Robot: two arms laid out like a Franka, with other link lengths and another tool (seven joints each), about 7 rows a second.
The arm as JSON. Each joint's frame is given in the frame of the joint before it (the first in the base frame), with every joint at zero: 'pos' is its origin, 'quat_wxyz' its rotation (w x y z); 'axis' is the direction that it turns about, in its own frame. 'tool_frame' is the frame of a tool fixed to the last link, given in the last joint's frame.
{
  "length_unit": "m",
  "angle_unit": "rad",
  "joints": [
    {
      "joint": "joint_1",
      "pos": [
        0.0,
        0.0,
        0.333
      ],
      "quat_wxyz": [
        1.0,
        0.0,
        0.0,
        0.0
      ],
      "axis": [
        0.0,
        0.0,
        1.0
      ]
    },
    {
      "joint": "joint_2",
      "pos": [
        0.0,
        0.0,
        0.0
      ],
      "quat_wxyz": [
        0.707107,
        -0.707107,
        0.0,
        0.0
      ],
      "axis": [
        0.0,
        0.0,
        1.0
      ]
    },
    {
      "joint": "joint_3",
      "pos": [
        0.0,
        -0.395,
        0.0
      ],
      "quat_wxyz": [
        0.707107,
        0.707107,
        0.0,
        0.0
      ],
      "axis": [
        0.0,
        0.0,
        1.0
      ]
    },
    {
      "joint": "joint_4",
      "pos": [
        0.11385,
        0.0,
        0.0
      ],
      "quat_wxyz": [
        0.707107,
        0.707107,
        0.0,
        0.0
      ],
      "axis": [
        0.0,
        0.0,
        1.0
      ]
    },
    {
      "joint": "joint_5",
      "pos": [
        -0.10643,
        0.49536,
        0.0
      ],
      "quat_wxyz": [
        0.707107,
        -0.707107,
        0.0,
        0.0
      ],
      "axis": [
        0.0,
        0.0,
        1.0
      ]
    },
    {
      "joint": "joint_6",
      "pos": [
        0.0,
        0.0,
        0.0
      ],
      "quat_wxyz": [
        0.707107,
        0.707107,
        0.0,
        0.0
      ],
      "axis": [
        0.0,
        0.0,
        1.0
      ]
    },
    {
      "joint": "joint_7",
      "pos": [
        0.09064,
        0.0,
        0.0
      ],
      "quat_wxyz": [
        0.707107,
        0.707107,
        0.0,
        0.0
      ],
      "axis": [
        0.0,
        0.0,
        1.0
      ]
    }
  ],
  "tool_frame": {
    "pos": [
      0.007,
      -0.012,
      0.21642
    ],
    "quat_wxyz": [
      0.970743,
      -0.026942,
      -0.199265,
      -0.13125
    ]
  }
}
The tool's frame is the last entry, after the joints.
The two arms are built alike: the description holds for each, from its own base.
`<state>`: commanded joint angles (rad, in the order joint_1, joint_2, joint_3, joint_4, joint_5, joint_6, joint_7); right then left.
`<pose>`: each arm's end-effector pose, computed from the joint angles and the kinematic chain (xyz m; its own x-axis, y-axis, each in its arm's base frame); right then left.
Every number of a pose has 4 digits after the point.
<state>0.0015 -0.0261 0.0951 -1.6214 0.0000 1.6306 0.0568 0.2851 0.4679 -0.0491 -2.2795 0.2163 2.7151 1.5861</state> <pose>0.7028 0.0804 0.6122 0.8891 0.2795 -0.3626 0.3035 -0.9528 0.0098 0.6469 0.1435 -0.0020 0.2519 -0.8539 -0.4553 -0.9561 -0.2923 0.0192</pose>
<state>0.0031 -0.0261 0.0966 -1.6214 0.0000 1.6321 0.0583 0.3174 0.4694 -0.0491 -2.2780 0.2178 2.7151 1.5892</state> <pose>0.7028 0.0826 0.6123 0.8891 0.2810 -0.3612 0.3051 -0.9523 0.0101 0.6423 0.1644 -0.0024 0.2754 -0.8464 -0.4557 -0.9476 -0.3188 0.0194</pose>
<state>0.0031 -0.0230 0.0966 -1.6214 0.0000 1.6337 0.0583 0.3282 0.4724 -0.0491 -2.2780 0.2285 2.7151 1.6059</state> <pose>0.7040 0.0827 0.6103 0.8886 0.2811 -0.3625 0.3051 -0.9523 0.0095 0.6394 0.1707 -0.0044 0.2599 -0.8496 -0.4590 -0.9524 -0.3039 0.0232</pose>
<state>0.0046 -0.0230 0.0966 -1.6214 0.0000 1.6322 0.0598 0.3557 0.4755 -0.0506 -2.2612 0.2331 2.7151 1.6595</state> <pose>0.7036 0.0837 0.6102 0.8881 0.2810 -0.3639 0.3051 -0.9523 0.0092 0.6435 0.1895 0.0000 0.2377 -0.8560 -0.4591 -0.9616 -0.2742 0.0132</pose>
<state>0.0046 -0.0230 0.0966 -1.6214 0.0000 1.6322 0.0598 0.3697 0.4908 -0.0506 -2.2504 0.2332 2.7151 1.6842</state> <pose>0.7036 0.0837 0.6102 0.8881 0.2810 -0.3639 0.3051 -0.9523 0.0092 0.6423 0.1986 -0.0061 0.2262 -0.8597 -0.4580 -0.9643 -0.2640 0.0194</pose>
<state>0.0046 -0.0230 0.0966 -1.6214 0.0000 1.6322 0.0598 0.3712 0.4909 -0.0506 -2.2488 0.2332 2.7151 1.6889</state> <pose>0.7036 0.0837 0.6102 0.8881 0.2810 -0.3639 0.3051 -0.9523 0.0092 0.6429 0.1999 -0.0056 0.2240 -0.8603 -0.4580 -0.9652 -0.2610 0.0183</pose>
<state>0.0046 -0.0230 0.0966 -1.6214 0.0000 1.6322 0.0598 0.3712 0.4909 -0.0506 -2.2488 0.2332 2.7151 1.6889</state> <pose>0.7036 0.0837 0.6102 0.8881 0.2810 -0.3639 0.3051 -0.9523 0.0092 0.6429 0.1999 -0.0056 0.2240 -0.8603 -0.4580 -0.9652 -0.2610 0.0183</pose>
